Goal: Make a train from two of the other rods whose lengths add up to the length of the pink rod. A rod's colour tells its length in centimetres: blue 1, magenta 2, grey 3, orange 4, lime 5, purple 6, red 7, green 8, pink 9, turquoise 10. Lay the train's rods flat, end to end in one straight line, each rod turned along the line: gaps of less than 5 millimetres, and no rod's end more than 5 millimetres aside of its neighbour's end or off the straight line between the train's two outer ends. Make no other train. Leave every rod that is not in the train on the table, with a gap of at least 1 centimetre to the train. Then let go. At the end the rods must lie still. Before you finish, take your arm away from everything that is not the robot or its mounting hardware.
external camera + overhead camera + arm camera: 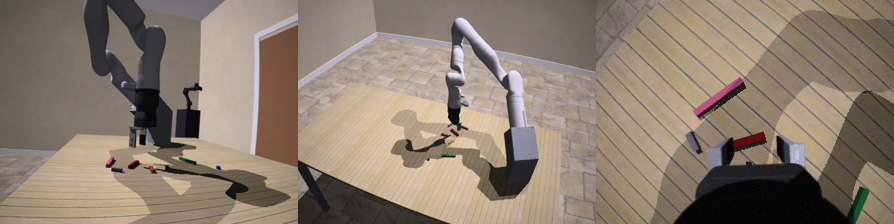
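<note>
The orange rod lies 7 cm below my hand, 7 cm ahead of it and 2 cm to the left of it. From my hand the other things lie so: grey rod 8 cm to the right, 7 cm below, 6 cm ahead; pink rod 8 cm to the right, 7 cm below, 2 cm behind; red rod 7 cm below, 1 cm to the right, 1 cm ahead.
</note>
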